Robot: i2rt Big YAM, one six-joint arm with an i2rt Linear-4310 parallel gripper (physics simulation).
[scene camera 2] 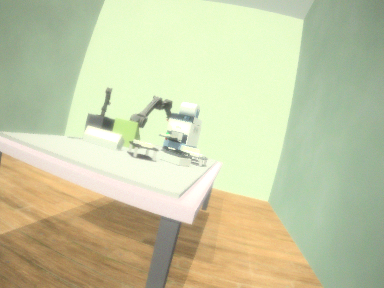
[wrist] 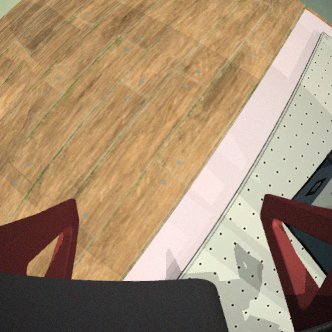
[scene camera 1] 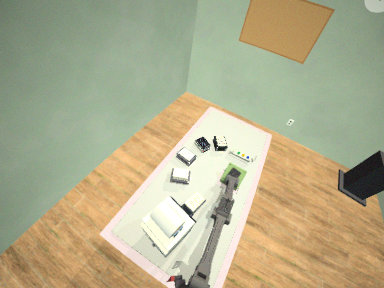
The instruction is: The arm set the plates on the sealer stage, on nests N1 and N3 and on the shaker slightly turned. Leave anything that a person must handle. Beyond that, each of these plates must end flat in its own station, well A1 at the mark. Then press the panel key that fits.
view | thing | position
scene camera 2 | white perforated surface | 162, 174
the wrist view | my gripper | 172, 208
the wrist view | white perforated surface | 236, 259
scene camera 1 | white perforated surface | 209, 165
